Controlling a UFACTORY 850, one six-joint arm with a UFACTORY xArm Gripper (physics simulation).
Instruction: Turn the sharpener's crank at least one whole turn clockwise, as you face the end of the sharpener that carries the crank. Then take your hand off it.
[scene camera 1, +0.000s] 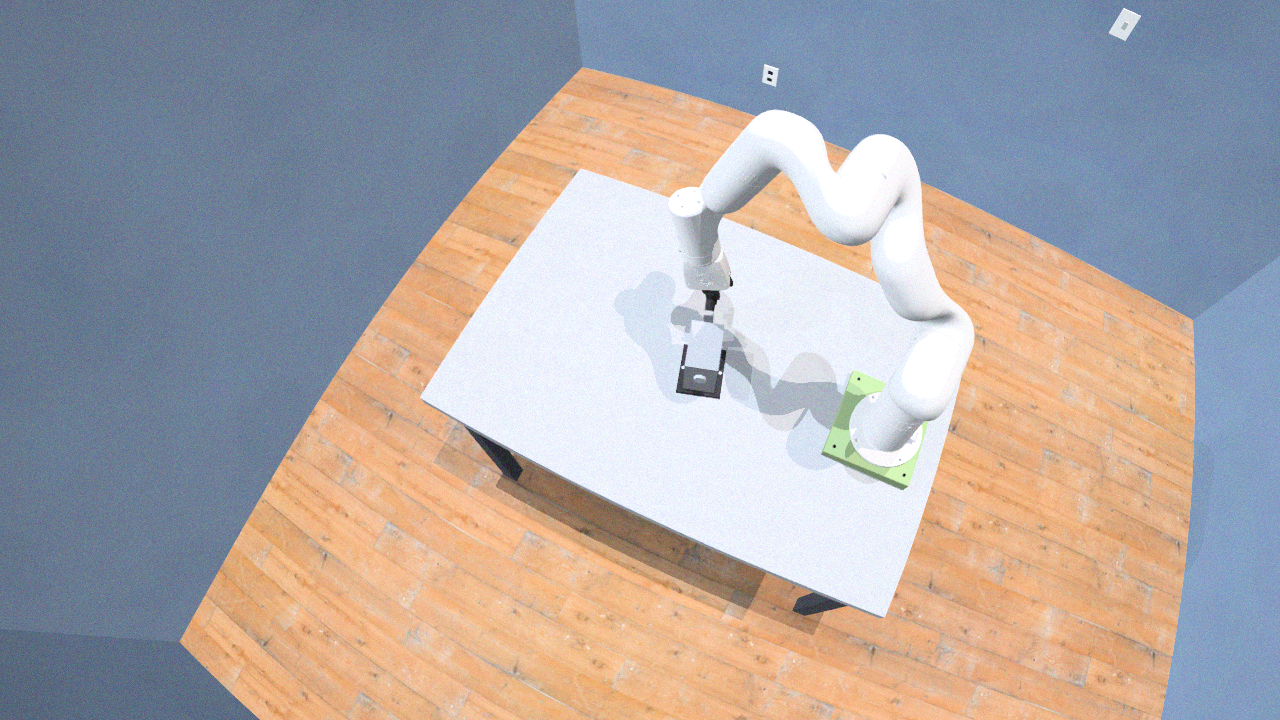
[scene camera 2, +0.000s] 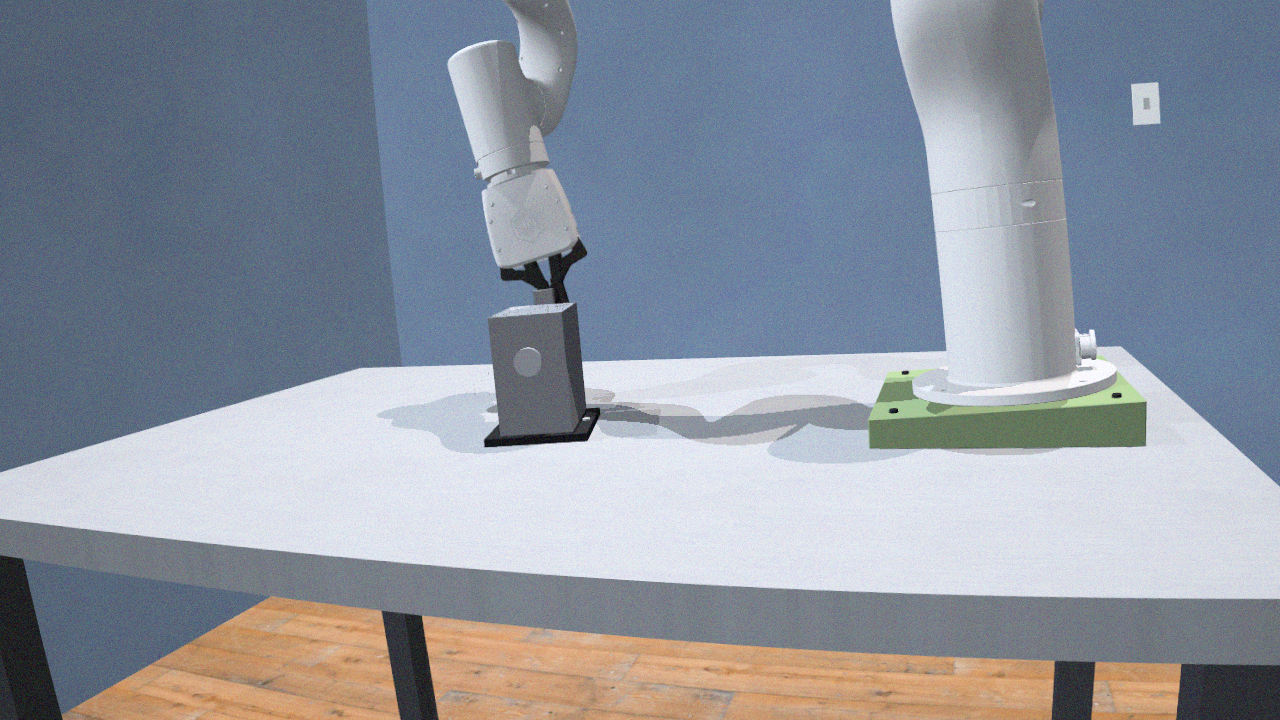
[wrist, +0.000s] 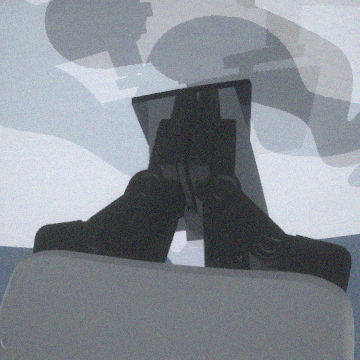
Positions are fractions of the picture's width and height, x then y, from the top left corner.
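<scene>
Grey sharpener (scene camera 2: 0.42, 0.49), (scene camera 1: 0.55, 0.52), (wrist: 0.65, 0.27). My gripper (scene camera 2: 0.44, 0.44), (wrist: 0.56, 0.31).
</scene>
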